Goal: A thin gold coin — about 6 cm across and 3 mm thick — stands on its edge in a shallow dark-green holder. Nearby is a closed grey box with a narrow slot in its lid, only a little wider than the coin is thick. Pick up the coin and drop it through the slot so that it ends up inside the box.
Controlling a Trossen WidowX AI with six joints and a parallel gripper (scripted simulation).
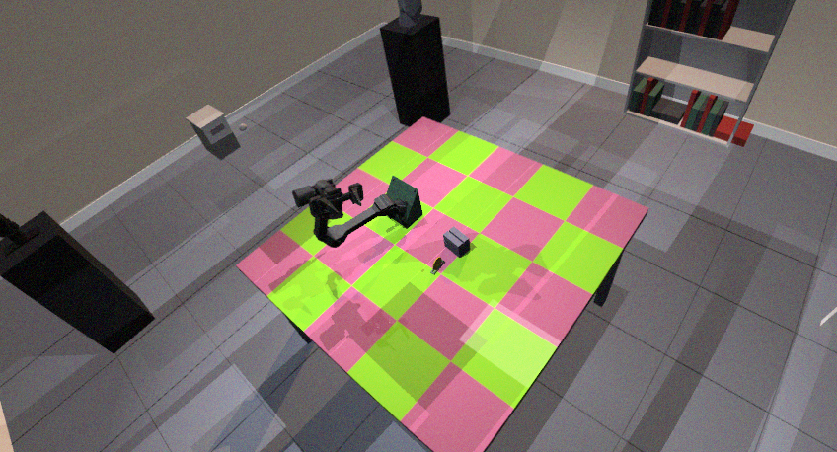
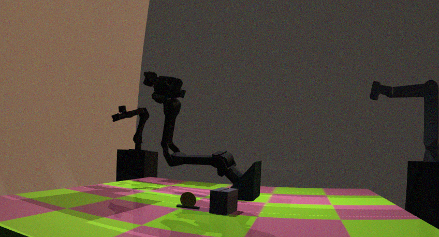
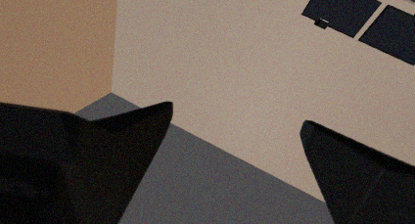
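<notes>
Right now my gripper tip is 46 cm above the gold coin, 22 cm to the right of it and 11 cm short of it.
</notes>
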